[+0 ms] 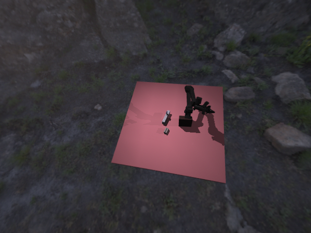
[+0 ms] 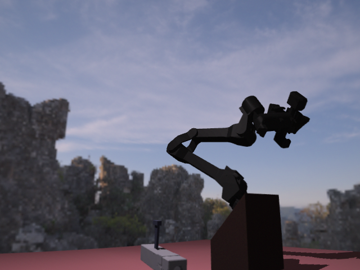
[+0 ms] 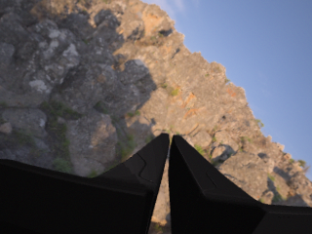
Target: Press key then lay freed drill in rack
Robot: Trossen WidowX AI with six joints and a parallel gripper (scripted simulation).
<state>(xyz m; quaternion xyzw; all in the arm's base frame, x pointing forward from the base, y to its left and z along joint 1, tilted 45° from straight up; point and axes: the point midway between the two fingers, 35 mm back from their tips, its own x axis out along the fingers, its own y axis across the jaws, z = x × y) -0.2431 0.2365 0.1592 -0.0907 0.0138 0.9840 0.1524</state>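
The small dark key is 52 cm ahead of my gripper tip, 34 cm below it and 12 cm to the right of it. The rest, counted from my gripper tip: grey block: 53 cm ahead, 40 cm below, 8 cm to the right; then dark rack: 49 cm ahead, 43 cm below, 9 cm to the left; then drill: 53 cm ahead, 39 cm below, 7 cm to the right.
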